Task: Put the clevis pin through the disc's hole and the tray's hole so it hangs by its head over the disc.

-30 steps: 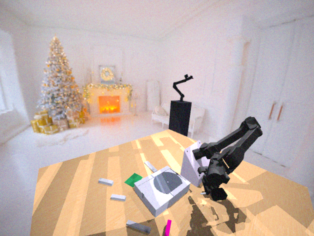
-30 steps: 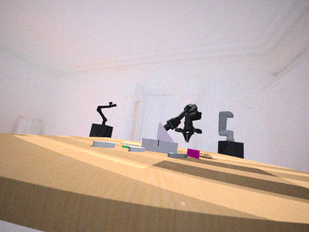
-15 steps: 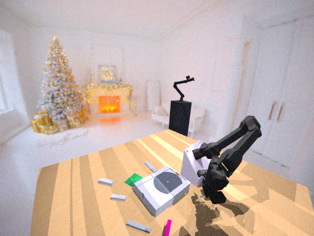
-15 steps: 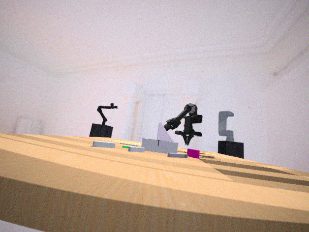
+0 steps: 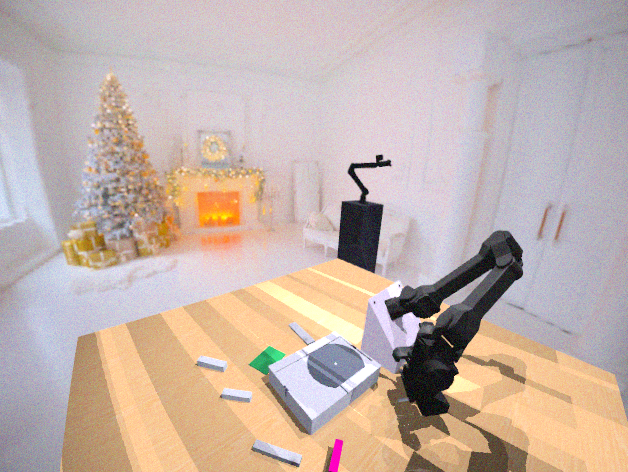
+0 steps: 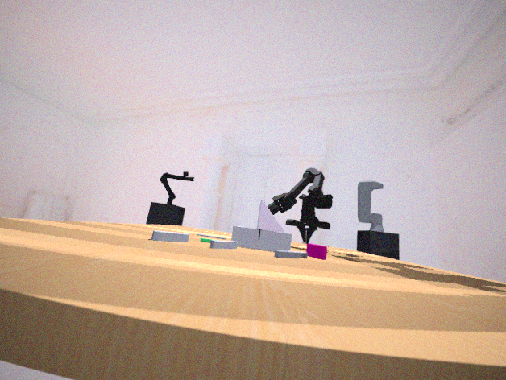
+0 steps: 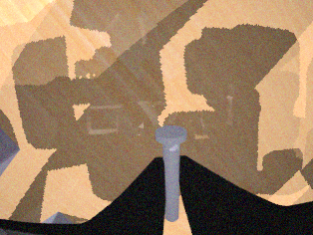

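Right now the grey aluminium disc is 190 mm to the right of my gripper tip, 100 mm ahead of it and 30 mm above it. From my gripper tip the other things lie so: magenta block 240 mm ahead, 10 mm to the right, 10 mm below; then steel tray 190 mm to the right, 130 mm ahead, 20 mm above; then steel clevis pin 10 mm ahead, 10 mm above.
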